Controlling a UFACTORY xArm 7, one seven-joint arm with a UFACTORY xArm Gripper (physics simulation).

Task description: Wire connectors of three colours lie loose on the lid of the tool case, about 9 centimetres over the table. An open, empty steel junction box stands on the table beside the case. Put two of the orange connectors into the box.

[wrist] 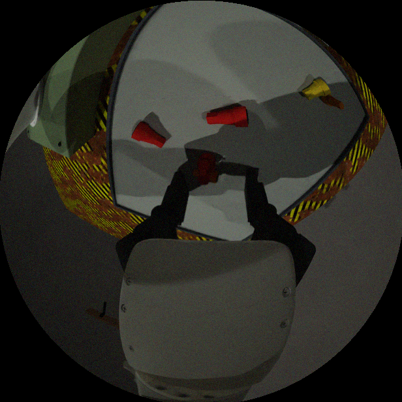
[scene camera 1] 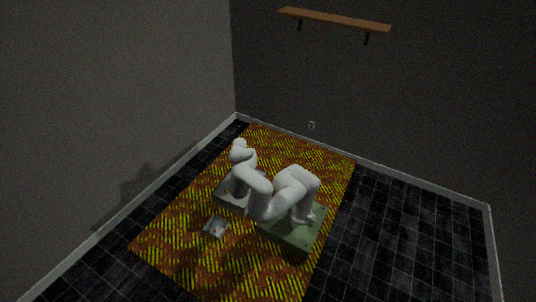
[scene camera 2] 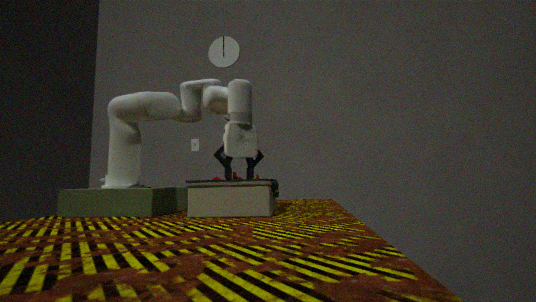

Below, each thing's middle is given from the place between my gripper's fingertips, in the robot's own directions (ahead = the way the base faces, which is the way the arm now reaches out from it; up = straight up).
I see the tool case point(scene camera 2: 235, 198) 4 cm to the left of my hand, 4 cm below it and 1 cm behind it.
